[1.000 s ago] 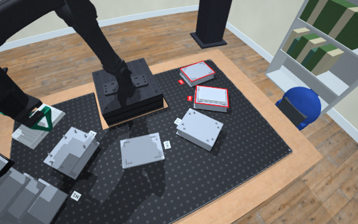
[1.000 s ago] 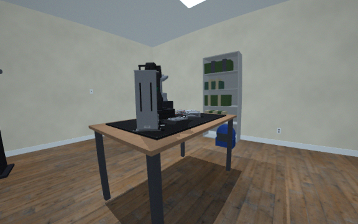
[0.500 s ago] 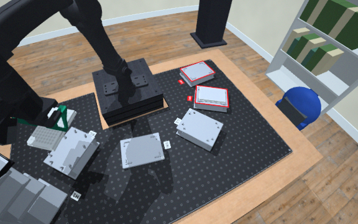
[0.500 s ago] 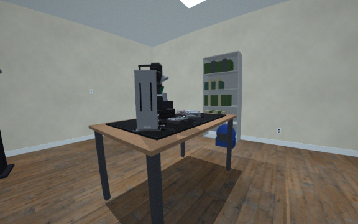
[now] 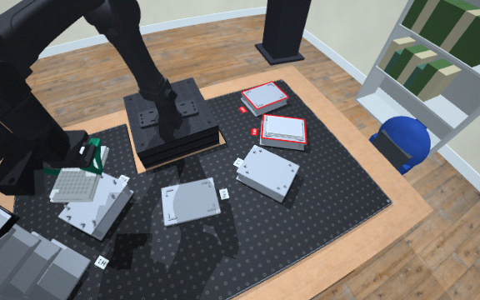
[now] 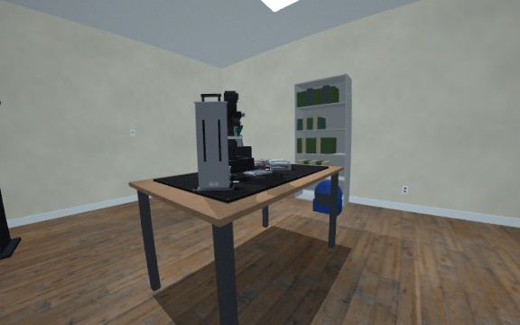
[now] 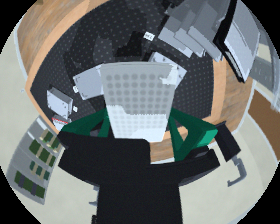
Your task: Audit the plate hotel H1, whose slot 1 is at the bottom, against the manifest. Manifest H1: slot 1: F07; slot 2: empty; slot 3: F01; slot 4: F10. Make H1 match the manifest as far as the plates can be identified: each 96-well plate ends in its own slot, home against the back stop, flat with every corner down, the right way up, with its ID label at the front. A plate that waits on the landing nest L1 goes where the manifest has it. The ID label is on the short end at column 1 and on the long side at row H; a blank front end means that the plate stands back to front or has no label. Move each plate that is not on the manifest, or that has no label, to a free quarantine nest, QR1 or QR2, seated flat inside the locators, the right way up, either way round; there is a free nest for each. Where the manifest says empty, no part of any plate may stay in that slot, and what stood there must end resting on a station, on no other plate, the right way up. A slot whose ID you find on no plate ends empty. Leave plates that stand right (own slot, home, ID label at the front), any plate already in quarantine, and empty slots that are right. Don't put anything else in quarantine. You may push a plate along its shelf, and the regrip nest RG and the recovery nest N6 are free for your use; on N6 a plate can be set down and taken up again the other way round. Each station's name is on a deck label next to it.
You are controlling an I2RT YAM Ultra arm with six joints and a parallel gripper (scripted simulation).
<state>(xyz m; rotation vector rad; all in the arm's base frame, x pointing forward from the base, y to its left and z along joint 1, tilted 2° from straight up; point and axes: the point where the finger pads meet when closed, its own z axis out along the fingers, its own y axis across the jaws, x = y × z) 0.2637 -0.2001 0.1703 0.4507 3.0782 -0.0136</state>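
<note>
My hand is 4 cm short of the N6 label, 30 cm to the right of it and 24 cm above it. Also, from my hand: plate hotel H1: 16 cm ahead, 23 cm to the right, 5 cm below; H1 deck label: 12 cm ahead, 7 cm to the right, 24 cm below; red-framed quarantine nest: 31 cm behind, 60 cm to the left, 21 cm below.
</note>
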